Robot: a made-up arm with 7 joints.
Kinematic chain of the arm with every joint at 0, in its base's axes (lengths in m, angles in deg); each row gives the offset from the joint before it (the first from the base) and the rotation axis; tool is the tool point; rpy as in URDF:
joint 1: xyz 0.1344 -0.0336 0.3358 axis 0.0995 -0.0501 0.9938
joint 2: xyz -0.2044 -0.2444 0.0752 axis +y
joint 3: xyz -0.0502 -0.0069 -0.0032 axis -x
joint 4: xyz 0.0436 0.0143 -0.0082 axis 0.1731 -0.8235 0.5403
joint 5: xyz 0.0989 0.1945 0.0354 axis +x
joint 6: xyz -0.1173 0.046 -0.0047 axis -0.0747 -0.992 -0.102
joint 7: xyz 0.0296 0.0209 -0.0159 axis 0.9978 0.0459 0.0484
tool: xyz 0.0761 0.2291 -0.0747 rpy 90 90 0
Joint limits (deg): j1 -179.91..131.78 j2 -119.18..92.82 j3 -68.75..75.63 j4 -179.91..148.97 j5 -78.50..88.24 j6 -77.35..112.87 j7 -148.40..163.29
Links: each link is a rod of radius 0.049 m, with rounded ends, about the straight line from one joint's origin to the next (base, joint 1, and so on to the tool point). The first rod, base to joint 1, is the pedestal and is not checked.
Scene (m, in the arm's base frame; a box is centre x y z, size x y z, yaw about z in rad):
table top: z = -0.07
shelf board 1: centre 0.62 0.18 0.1 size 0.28 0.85 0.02 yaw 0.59
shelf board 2: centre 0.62 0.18 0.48 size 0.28 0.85 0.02 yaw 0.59
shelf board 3: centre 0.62 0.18 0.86 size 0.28 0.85 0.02 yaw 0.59
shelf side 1: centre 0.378 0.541 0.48 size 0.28 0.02 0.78 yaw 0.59
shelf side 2: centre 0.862 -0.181 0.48 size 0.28 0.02 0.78 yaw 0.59
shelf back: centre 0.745 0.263 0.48 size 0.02 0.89 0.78 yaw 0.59
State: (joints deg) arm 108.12 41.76 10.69 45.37 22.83 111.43 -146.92
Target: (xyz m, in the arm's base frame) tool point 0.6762 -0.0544 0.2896
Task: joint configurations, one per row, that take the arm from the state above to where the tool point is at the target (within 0.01 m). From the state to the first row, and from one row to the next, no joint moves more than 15 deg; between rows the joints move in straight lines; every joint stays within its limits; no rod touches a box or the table.
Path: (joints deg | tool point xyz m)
1: 112.85 35.02 10.88 59.64 14.17 111.72 -147.22 | 0.5161 -0.1927 0.4420
2: 117.58 28.29 11.08 73.91 5.51 112.01 -147.51 | 0.5616 -0.1849 0.4317
3: 122.32 21.55 11.27 88.18 -3.15 112.29 -147.81 | 0.6107 -0.1645 0.4007
4: 127.05 14.82 11.46 102.45 -11.82 112.58 -148.10 | 0.6531 -0.1224 0.3509
5: 131.78 8.08 11.65 116.73 -20.48 112.87 -148.40 | 0.6762 -0.0544 0.2896

